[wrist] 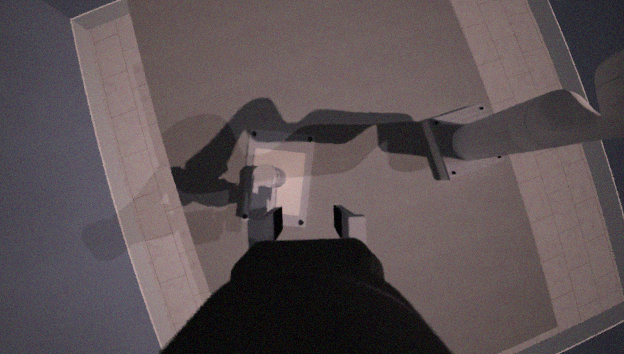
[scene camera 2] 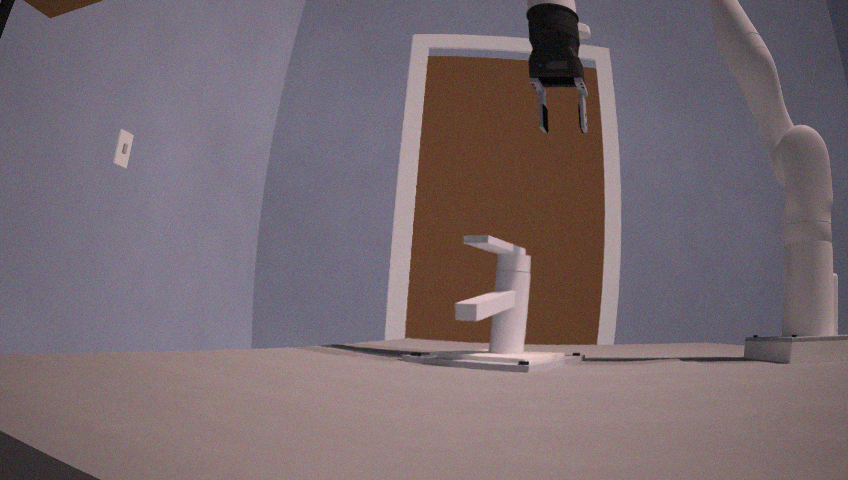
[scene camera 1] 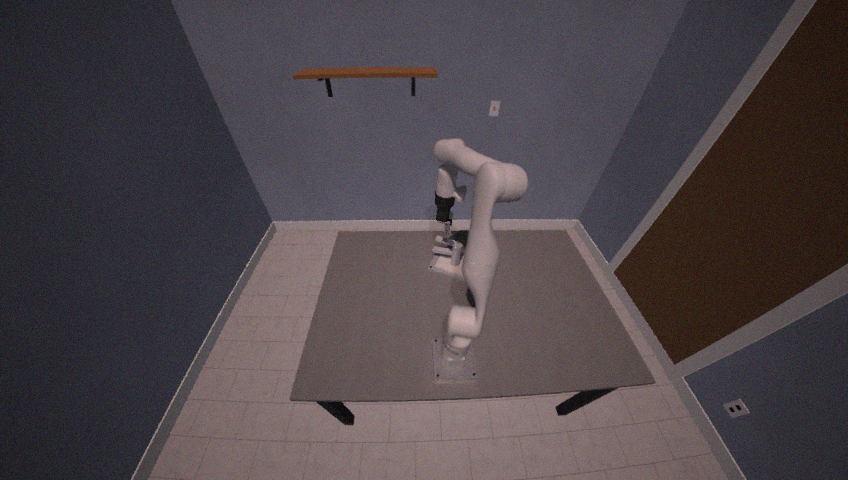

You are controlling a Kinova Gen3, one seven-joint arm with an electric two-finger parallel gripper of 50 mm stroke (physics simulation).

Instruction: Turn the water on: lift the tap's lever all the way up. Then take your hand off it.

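Places are measured from the arm's base along level axes (x right, y ahead, z up), in centimetres.
Pixels of known places: gripper, fingertip midpoint: [wrist: 308, 217] [scene camera 2: 563, 129] [scene camera 1: 447, 229]; arm's base, origin of the base link: [wrist: 468, 142] [scene camera 2: 806, 335] [scene camera 1: 452, 357].
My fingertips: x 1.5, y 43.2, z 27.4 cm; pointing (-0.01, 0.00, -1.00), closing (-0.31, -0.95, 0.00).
Observation:
Ahead of a thing's pixels: the offset from my fingertips to its top centre. "spot": to the spot under its first point. Level surfaces: height alone.
A white tap stands upright on its base plate {spot: dx +0.6, dy +2.7, dz -29.5 cm} [scene camera 1: 443, 268] [scene camera 2: 498, 364] [wrist: 294, 200]. Its round body [scene camera 1: 456, 253] [scene camera 2: 509, 324] [wrist: 265, 176] carries a flat lever {dx +2.0, dy +8.6, dz -15.3 cm} [scene camera 1: 443, 240] [scene camera 2: 489, 243] on top and a square spout {dx +0.8, dy +9.2, dz -21.0 cm} [scene camera 1: 441, 251] [scene camera 2: 483, 306] below it. In scene camera 2 the lever's free end stands a little higher than its root, clear above the spout. My gripper [scene camera 1: 447, 236] [scene camera 2: 564, 129] [wrist: 308, 217] is open and empty, pointing down, high above the tap and apart from it. In the wrist view the left finger seems to hide part of the lever.
The tap stands toward the far edge of the grey table {dz -30.9 cm} [scene camera 1: 386, 321], near the back wall. My arm's base [scene camera 1: 455, 368] [scene camera 2: 791, 349] is bolted near the front edge. A wooden shelf [scene camera 1: 365, 72] hangs on the back wall, and a brown door [scene camera 1: 755, 178] [scene camera 2: 505, 178] is beyond the table.

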